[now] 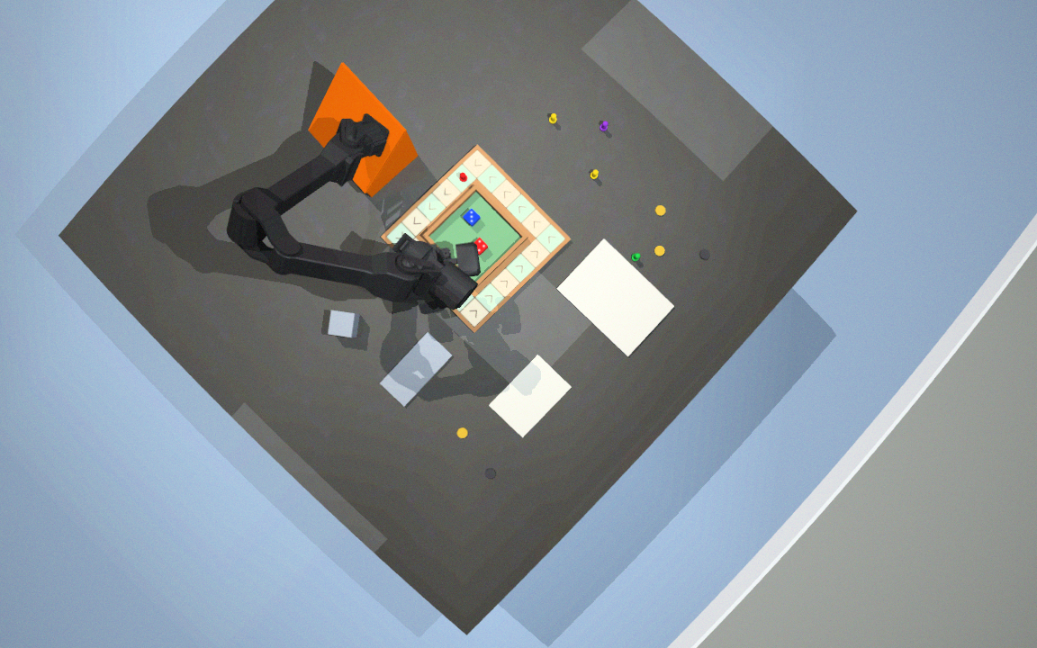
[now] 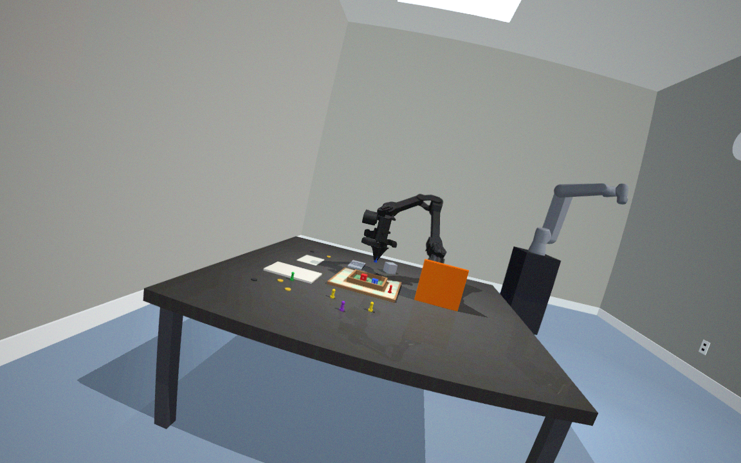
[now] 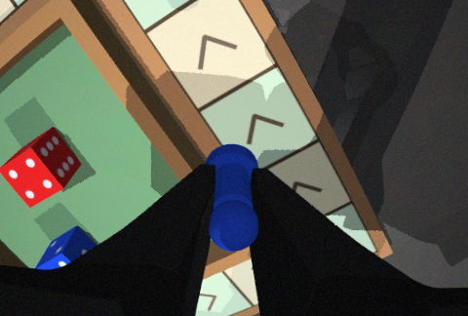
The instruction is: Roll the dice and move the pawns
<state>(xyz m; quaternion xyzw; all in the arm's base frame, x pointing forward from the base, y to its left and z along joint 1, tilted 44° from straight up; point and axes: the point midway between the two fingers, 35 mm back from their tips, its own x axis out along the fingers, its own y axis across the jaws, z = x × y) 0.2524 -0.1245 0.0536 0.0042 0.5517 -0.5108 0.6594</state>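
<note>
Now: the green tray 11 cm to the left of my gripper tip, 9 cm below it and 1 cm ahead of it. From my gripper tip the other things lie so: grey sheet 19 cm to the right, 9 cm below, 9 cm ahead; then red pawn 19 cm to the left, 9 cm behind, 7 cm below; then blue pawn 1 cm above.
</note>
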